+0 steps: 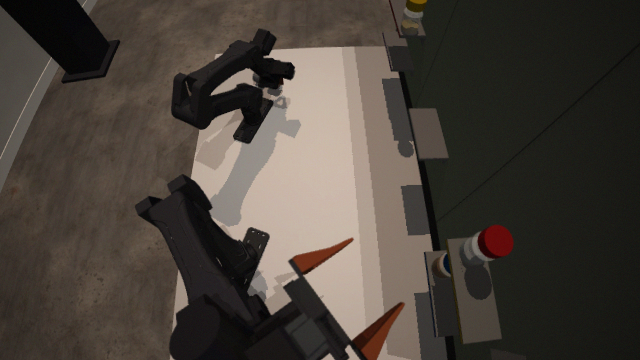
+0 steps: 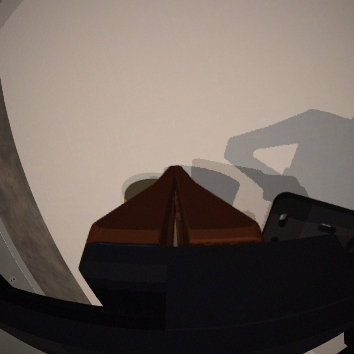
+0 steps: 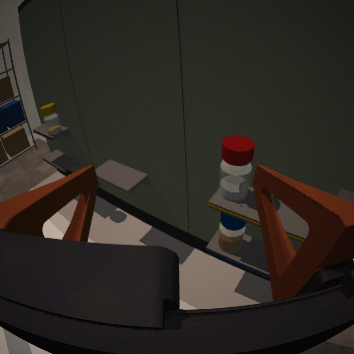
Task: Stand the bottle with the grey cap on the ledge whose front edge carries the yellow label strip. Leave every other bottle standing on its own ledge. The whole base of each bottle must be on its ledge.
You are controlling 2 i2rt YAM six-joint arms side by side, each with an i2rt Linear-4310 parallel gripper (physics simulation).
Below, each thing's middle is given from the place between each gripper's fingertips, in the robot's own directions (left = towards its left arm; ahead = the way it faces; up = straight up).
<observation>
Right now the bare ledge (image 1: 430,145) is 420 mm ahead of my left hand, 360 mm to the right of it and 180 mm above it. Also, from my left hand: red-capped bottle (image 1: 496,241) 690 mm to the right, 420 mm ahead, 310 mm above; yellow-strip ledge (image 1: 479,321) 760 mm to the right, 410 mm ahead, 250 mm above; blue-strip ledge (image 1: 445,318) 760 mm to the right, 410 mm ahead, 110 mm above.
I see the red-capped bottle 230 mm ahead of my right hand, 150 mm below it and 40 mm to the left of it. The rest, counted from my right hand: yellow-strip ledge: 220 mm ahead, 210 mm below, 30 mm to the right; bare ledge: 370 mm to the left, 280 mm below, 230 mm ahead; blue-strip ledge: 350 mm below, 220 mm ahead, 30 mm to the right.
</observation>
